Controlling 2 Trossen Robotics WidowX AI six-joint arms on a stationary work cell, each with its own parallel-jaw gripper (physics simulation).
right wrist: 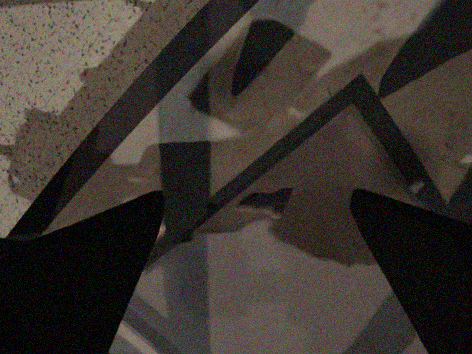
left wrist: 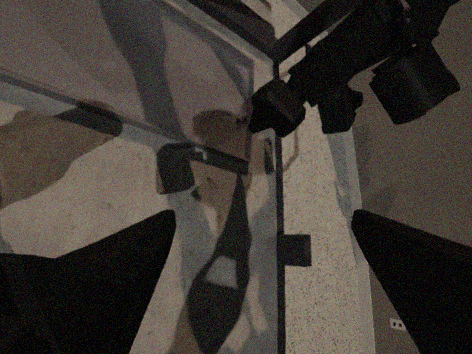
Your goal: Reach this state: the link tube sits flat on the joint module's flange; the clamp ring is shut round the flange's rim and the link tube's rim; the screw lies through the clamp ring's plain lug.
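Frame: origin at the left arm's base, x ahead, y left, z up, level; millimetres.
Where they show: left gripper, fingertip midpoint: (left wrist: 264, 218); right gripper, fingertip midpoint: (right wrist: 257, 199) (left wrist: 264, 118).
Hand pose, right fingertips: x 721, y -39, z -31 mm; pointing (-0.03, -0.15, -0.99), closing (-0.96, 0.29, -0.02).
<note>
Things, the pixels of their top centre, and the offset from my right fingertips. "spot": a spot on its surface instead.
- small dark wedge-like piece, surface spot: (right wrist: 270, 199) spot: dz -43, dx -6, dy +18 mm
- dark block, top centre: (left wrist: 307, 250) dz +10, dx -155, dy -165 mm
My left gripper (left wrist: 264, 218) is open, with nothing between its fingertips. My right gripper (right wrist: 257, 199) is open. In the right wrist view a small dark wedge-like piece (right wrist: 270, 199) with a pale lower edge shows beyond and between the open fingertips; I cannot tell which part it is, or whether the fingers are near it. In the left wrist view a small dark upright shape (left wrist: 269, 155) shows beyond the fingertips, also too dim to name. The joint module, link tube, clamp ring and screw cannot be made out for certain in either view, so their relations cannot be told.
The other arm (left wrist: 345, 65) reaches in from the upper right of the left wrist view. A long dark frame bar (left wrist: 280, 300) with a dark block (left wrist: 296, 250) runs beside the work surface. Dark bars (right wrist: 300, 132) cross the right wrist view. Strong shadows lie over the surface.
</note>
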